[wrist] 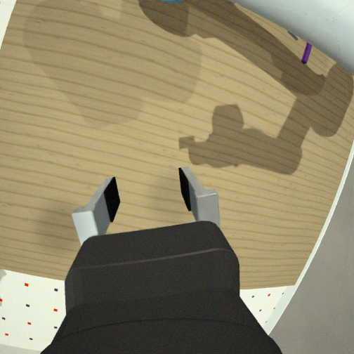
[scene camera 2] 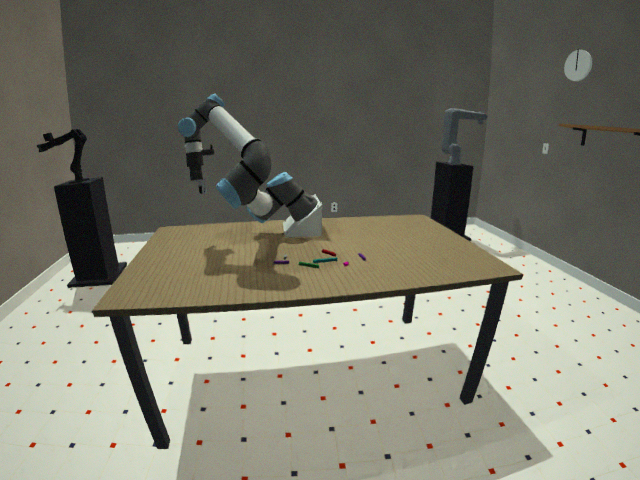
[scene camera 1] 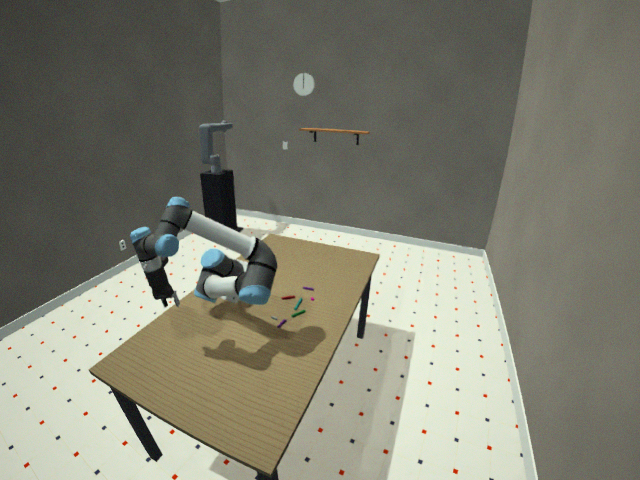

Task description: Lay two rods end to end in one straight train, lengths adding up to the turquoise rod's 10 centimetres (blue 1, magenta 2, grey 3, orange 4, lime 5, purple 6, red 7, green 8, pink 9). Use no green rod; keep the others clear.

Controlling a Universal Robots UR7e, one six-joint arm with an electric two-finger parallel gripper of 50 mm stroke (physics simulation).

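Where they show: gripper, between the fingertips: (scene camera 2: 203,193) (scene camera 1: 172,305); arm's base, origin of its link: (scene camera 2: 306,210) (scene camera 1: 231,272).
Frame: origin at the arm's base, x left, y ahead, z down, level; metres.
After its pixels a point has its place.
Note:
My gripper (scene camera 1: 171,303) @(x -0.498, y 0.042, z -0.126 m) (scene camera 2: 202,190) @(x -0.498, y 0.042, z -0.126 m) (wrist: 148,185) is open and empty, high above the table's far left part in scene camera 2, away from the rods. A turquoise rod (scene camera 1: 298,303) @(x -0.009, y 0.406, z 0.095 m) (scene camera 2: 325,260) @(x -0.010, y 0.410, z 0.098 m) lies on the table, with a green rod (scene camera 1: 298,313) @(x -0.087, y 0.436, z 0.096 m) (scene camera 2: 309,264) @(x -0.082, y 0.441, z 0.095 m) close by. A red rod (scene camera 1: 288,297) @(x 0.023, y 0.335, z 0.095 m) (scene camera 2: 328,252) @(x 0.023, y 0.335, z 0.096 m), a magenta rod (scene camera 1: 312,299) @(x 0.055, y 0.462, z 0.098 m) (scene camera 2: 345,263) @(x 0.056, y 0.465, z 0.094 m) and a purple rod (scene camera 1: 308,288) @(x 0.145, y 0.406, z 0.096 m) (scene camera 2: 362,256) @(x 0.146, y 0.414, z 0.094 m) lie around it. Another purple rod (scene camera 1: 281,323) @(x -0.189, y 0.389, z 0.095 m) (scene camera 2: 281,262) @(x -0.184, y 0.393, z 0.097 m) (wrist: 307,53) lies near a small grey rod (scene camera 1: 274,318) @(x -0.165, y 0.340, z 0.097 m) (scene camera 2: 285,257) @(x -0.161, y 0.347, z 0.097 m) (wrist: 293,35).
The rods lie scattered on the wooden table (scene camera 1: 217,403) @(x -0.687, y 0.351, z 0.104 m) (scene camera 2: 413,253) @(x 0.388, y 0.415, z 0.103 m) (wrist: 150,145), in front of the arm's white base (scene camera 2: 305,227) @(x -0.025, y 0.098, z 0.056 m). Two other arms stand off the table on black pedestals (scene camera 2: 85,232) (scene camera 2: 451,196). The arm's shadow falls beside the rods.

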